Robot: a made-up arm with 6 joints.
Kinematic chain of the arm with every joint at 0, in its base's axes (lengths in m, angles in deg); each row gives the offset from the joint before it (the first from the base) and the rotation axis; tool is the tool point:
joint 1: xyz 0 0 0.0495 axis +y
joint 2: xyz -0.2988 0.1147 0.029 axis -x
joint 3: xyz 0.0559 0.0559 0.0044 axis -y
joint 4: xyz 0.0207 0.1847 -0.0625 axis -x
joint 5: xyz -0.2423 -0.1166 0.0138 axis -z
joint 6: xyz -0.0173 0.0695 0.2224 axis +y
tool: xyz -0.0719 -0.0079 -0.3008
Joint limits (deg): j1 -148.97..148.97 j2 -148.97..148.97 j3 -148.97..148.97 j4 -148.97..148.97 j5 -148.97..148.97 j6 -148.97..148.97
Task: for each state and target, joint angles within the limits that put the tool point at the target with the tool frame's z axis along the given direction. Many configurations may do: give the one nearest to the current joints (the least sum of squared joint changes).
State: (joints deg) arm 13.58 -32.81 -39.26 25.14 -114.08 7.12
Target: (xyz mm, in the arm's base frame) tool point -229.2 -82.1 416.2 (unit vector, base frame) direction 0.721 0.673 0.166
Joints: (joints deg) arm 13.61 -14.76 -70.82 8.01 -83.07 39.68
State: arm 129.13 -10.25 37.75 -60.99 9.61 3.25
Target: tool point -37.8 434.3 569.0 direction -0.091 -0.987 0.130
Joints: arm 100.82 -2.05 9.82 -91.32 -16.20 -7.32
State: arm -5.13 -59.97 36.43 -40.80 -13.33 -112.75
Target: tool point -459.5 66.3 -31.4 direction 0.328 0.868 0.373
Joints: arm -6.50 -86.93 57.50 -62.26 -44.08 -133.85
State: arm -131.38 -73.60 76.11 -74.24 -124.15 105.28
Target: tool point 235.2 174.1 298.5 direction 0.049 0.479 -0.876
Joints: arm -127.89 -58.19 85.85 -75.74 -102.90 118.78
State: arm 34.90 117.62 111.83 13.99 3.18 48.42
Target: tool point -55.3 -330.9 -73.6 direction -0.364 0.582 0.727
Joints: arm 22.45 93.77 133.35 -38.38 26.17 65.77
